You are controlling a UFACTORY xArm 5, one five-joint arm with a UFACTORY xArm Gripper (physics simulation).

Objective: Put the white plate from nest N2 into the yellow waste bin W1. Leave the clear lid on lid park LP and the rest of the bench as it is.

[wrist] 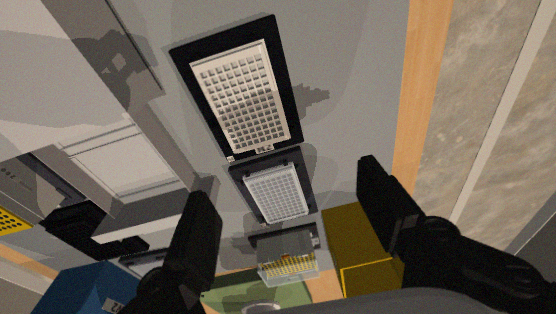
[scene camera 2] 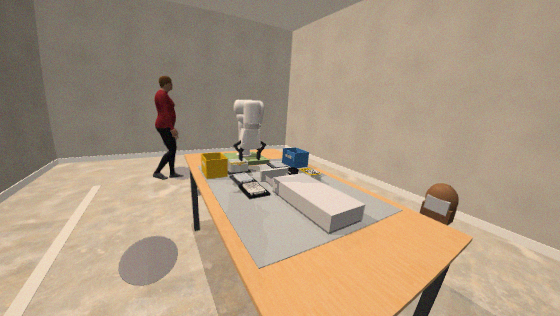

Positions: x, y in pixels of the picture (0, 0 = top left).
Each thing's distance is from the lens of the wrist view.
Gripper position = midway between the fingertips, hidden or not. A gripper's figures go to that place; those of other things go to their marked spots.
gripper (wrist: 283, 191): 0.12 m
long white box (wrist: 73, 73): 0.23 m
